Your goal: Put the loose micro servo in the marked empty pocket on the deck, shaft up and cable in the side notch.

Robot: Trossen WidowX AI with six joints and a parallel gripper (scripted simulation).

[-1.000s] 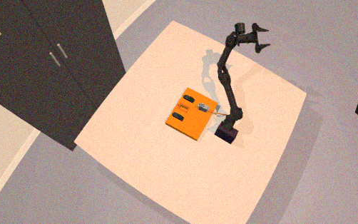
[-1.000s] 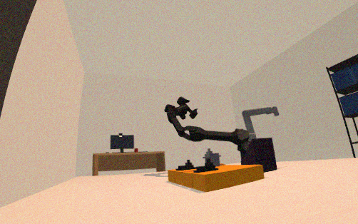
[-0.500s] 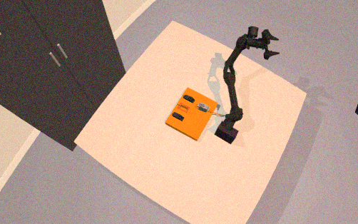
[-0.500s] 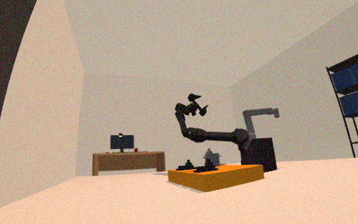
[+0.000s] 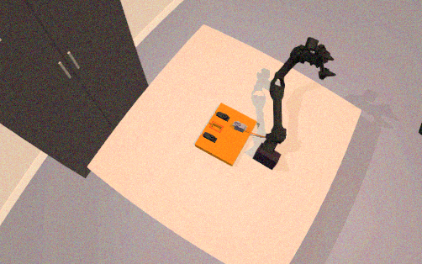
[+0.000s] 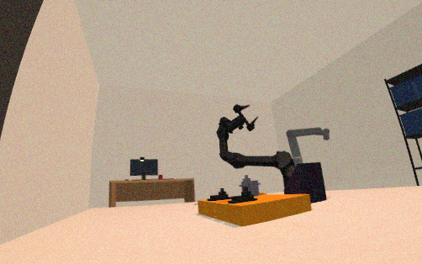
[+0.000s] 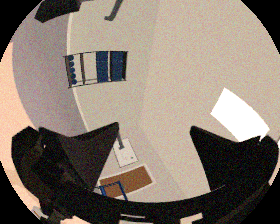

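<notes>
Right now the orange deck is 520 mm below my gripper tip, 420 mm to the left of it and 270 mm ahead of it.
</notes>
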